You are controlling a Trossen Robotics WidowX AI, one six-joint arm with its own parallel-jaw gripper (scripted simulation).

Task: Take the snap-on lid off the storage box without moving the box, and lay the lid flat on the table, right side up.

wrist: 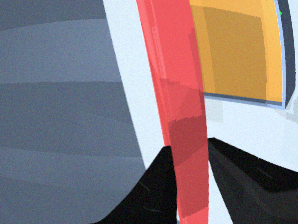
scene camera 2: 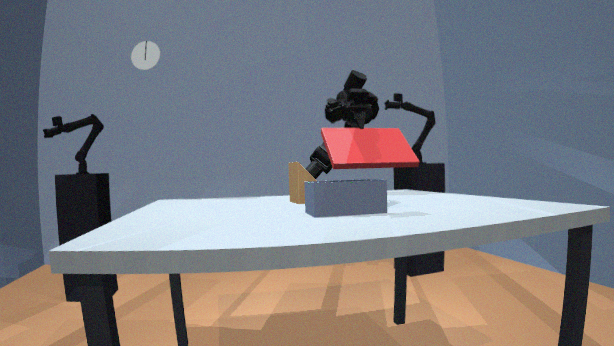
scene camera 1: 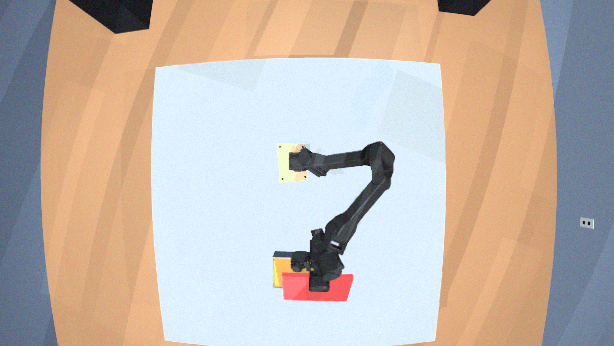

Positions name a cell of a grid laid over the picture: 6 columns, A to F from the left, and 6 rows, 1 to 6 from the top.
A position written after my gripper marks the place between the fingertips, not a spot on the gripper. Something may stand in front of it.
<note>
My gripper (scene camera 2: D3) holds a red lid (scene camera 2: D3).
The red lid also shows in scene camera 1 (scene camera 1: C5). My gripper also shows in the wrist view (wrist: D5) and in scene camera 1 (scene camera 1: D5).
</note>
